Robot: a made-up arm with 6 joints.
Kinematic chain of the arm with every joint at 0, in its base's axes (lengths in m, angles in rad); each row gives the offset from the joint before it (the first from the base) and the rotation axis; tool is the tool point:
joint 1: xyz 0 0 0.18 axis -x
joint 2: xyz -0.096 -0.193 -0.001 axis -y
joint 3: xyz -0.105 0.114 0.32 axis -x
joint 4: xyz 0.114 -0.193 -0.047 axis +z
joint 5: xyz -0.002 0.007 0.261 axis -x
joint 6: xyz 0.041 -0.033 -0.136 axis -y
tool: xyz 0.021 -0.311 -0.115
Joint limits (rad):
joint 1: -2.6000..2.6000
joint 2: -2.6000..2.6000
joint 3: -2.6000..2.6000
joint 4: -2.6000..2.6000
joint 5: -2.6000..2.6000
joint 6: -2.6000..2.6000
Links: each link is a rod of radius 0.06 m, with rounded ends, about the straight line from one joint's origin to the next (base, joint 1, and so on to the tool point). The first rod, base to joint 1, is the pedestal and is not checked.
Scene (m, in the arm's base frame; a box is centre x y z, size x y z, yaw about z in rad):
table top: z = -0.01
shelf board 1: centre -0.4 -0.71 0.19 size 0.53 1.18 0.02 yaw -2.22
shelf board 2: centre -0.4 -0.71 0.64 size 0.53 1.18 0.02 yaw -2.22
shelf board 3: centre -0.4 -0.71 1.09 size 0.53 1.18 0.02 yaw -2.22
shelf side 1: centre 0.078 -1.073 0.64 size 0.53 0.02 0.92 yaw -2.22
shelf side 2: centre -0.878 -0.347 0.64 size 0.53 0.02 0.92 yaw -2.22
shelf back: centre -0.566 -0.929 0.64 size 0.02 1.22 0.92 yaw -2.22
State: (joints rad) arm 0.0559 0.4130 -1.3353 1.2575 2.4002 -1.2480
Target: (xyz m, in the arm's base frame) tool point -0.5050 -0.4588 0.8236
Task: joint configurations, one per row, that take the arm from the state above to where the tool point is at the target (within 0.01 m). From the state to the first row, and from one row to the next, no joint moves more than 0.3 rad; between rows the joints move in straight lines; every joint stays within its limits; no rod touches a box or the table.
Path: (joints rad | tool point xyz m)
1: 0.3138 0.4179 -1.5703 1.2482 2.3679 -1.3132 | -0.2559 -0.6212 0.4244
2: 0.5718 0.4228 -1.8053 1.2389 2.3357 -1.3784 | -0.1961 -0.5458 0.4358
3: 0.8297 0.4276 -2.0402 1.2296 2.3034 -1.4436 | -0.1439 -0.4707 0.4251
4: 1.0877 0.4325 -2.2752 1.2203 2.2712 -1.5088 | -0.1024 -0.4031 0.3929
5: 1.0273 0.3421 -1.9799 1.1975 2.3729 -1.4595 | -0.1978 -0.3953 0.5518
6: 0.9669 0.2516 -1.6846 1.1747 2.4747 -1.4102 | -0.2807 -0.3366 0.6983
7: 0.9065 0.1612 -1.3892 1.1519 2.5765 -1.3609 | -0.3358 -0.2358 0.8236
8: 0.7089 0.2753 -1.1809 1.1685 2.5207 -1.2901 | -0.3685 -0.3148 0.8474
9: 0.5113 0.3895 -0.9726 1.1852 2.4650 -1.2193 | -0.4257 -0.3911 0.8484
10: 0.3137 0.5036 -0.7642 1.2018 2.4092 -1.1486 | -0.5050 -0.4588 0.8236

